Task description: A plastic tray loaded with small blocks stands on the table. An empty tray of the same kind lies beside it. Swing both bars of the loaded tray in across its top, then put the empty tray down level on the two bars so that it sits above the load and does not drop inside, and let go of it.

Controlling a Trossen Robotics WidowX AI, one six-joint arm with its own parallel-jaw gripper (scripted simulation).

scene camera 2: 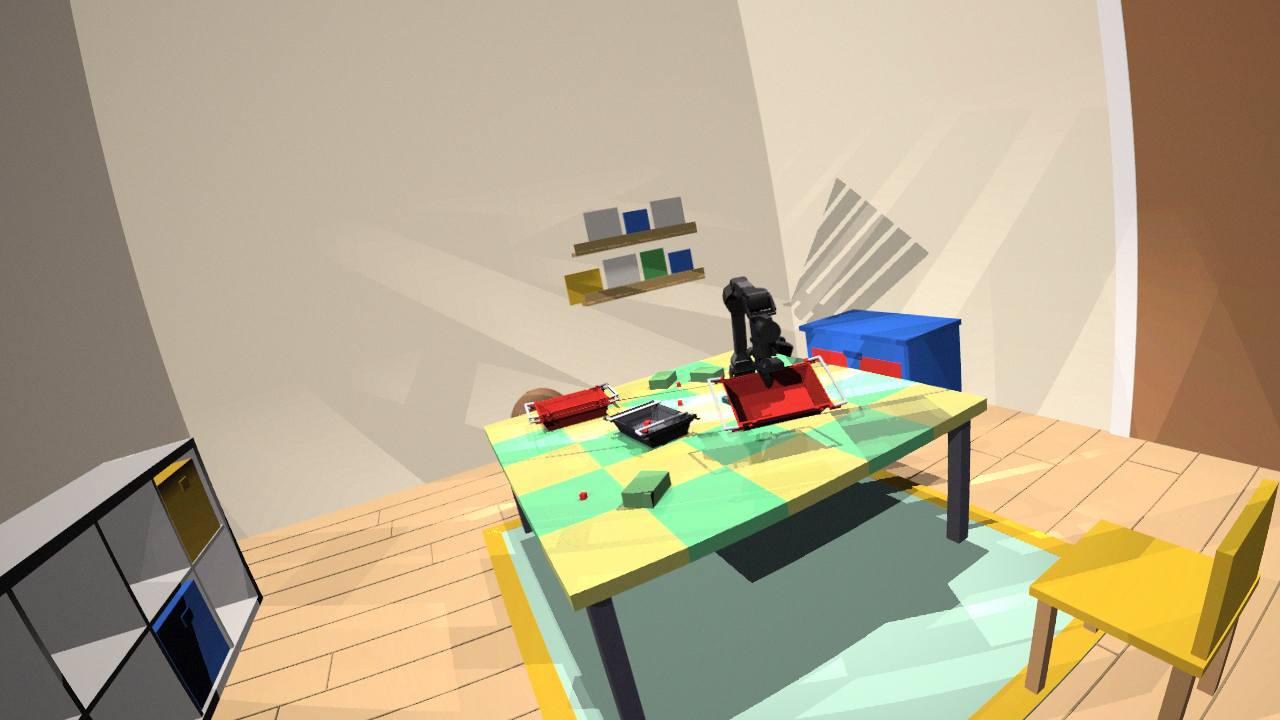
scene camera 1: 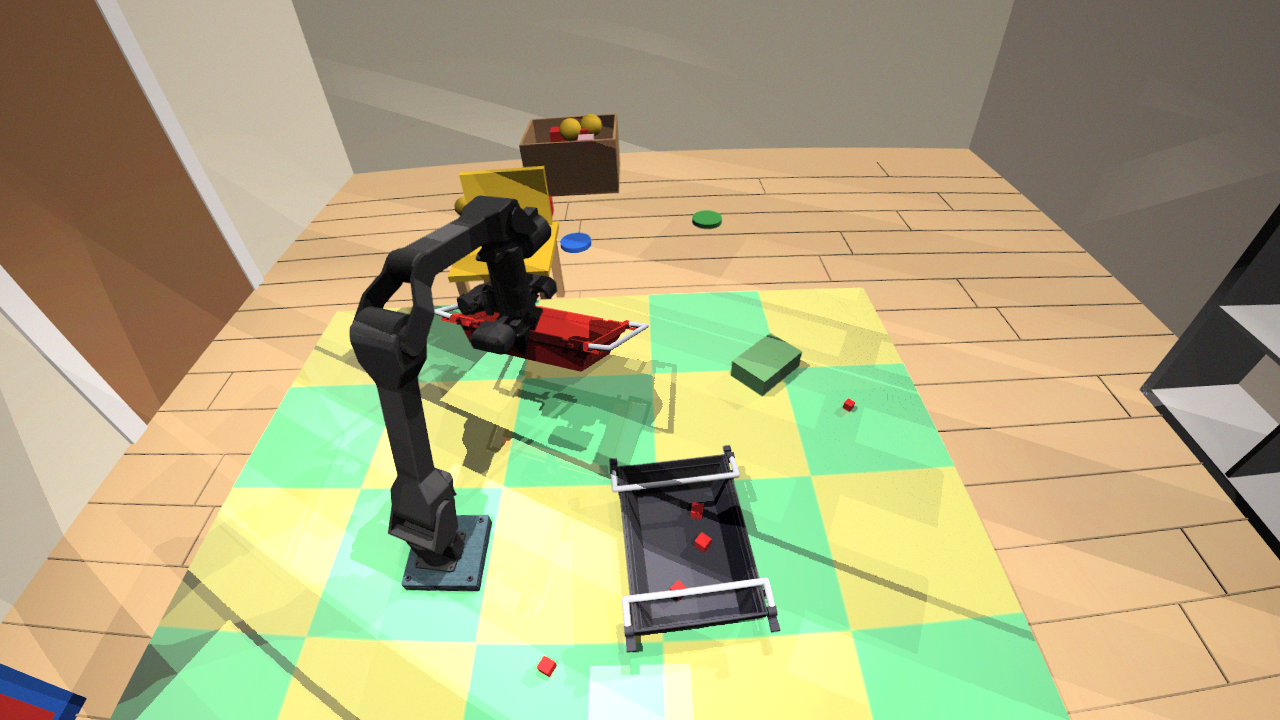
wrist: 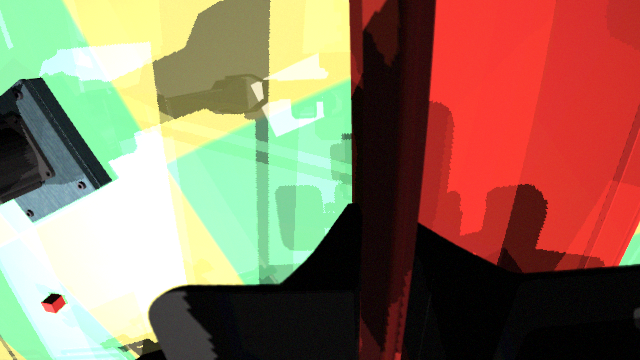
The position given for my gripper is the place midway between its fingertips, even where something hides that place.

Note:
In view: my gripper (scene camera 1: 524,351), a red tray (scene camera 1: 565,339) and a green block (scene camera 1: 761,367).
The red tray also shows in scene camera 2 (scene camera 2: 796,392) and in the wrist view (wrist: 505,134). My gripper is seen too in scene camera 2 (scene camera 2: 767,386) and in the wrist view (wrist: 365,213).

